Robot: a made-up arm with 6 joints.
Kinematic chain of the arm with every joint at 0, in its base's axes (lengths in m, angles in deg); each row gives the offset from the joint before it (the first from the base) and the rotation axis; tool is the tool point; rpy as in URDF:
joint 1: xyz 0 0 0.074 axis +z
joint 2: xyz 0 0 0 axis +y
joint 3: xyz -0.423 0 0.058 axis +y
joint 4: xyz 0.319 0 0.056 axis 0.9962 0 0.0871
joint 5: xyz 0 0 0 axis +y
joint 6: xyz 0.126 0 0.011 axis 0.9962 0 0.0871
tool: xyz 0 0 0 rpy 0 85 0
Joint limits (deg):
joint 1: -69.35..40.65
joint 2: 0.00..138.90
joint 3: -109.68..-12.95
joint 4: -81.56..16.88
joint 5: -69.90..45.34
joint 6: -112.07..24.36
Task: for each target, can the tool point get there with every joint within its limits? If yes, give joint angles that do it. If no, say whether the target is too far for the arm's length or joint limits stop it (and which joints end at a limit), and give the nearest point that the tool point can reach.
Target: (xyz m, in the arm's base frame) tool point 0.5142 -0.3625 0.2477
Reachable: yes | joints -38.92 114.39 -76.49 -52.14 -24.26 -4.62
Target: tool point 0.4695 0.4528 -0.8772
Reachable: no: too far | nearest point 0.3496 0.3072 -0.1286 | short by 0.772 m
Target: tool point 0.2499 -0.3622 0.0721
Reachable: yes | joints -53.81 110.31 -46.21 -34.72 9.72 -60.05
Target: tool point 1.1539 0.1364 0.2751
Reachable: no: too far | nearest point 0.7823 0.0925 0.2200 | short by 0.378 m
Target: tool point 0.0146 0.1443 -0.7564
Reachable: no: joint limits stop it (at a limit: joint 1, joint 2) | nearest point 0.1817 0.1775 -0.1289 | short by 0.650 m
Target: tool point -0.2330 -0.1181 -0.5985
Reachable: no: joint limits stop it (at a limit: joint 1, joint 2, joint 4) | nearest point 0.0297 -0.2097 -0.1060 | short by 0.566 m
